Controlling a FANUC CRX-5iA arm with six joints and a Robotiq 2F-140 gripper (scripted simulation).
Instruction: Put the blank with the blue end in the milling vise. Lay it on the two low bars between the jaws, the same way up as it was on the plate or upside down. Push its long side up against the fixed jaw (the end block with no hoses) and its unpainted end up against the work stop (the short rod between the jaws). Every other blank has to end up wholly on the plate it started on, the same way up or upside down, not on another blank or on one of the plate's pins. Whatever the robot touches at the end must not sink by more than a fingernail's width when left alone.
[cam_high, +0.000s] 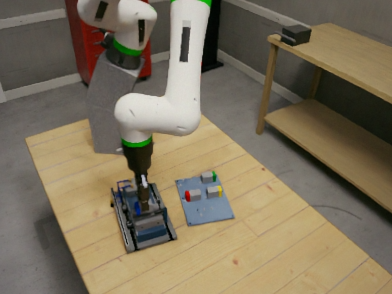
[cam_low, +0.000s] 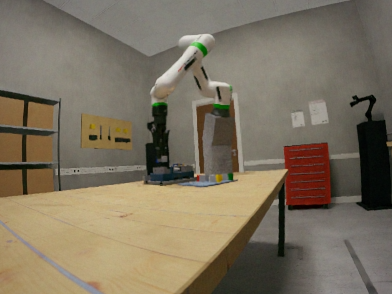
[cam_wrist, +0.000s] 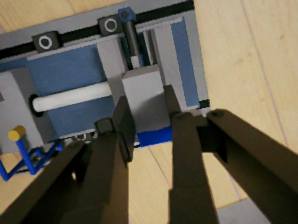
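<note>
The light grey jaw block is 30 mm ahead of my hand and 100 mm below it. Also, from my hand: red-ended blank (20 mm behind, 240 mm to the left, 150 mm below); then dark work stop rod (10 mm ahead, 50 mm to the left, 90 mm below); then hose-end block (160 mm behind, 60 mm to the left, 100 mm below).
</note>
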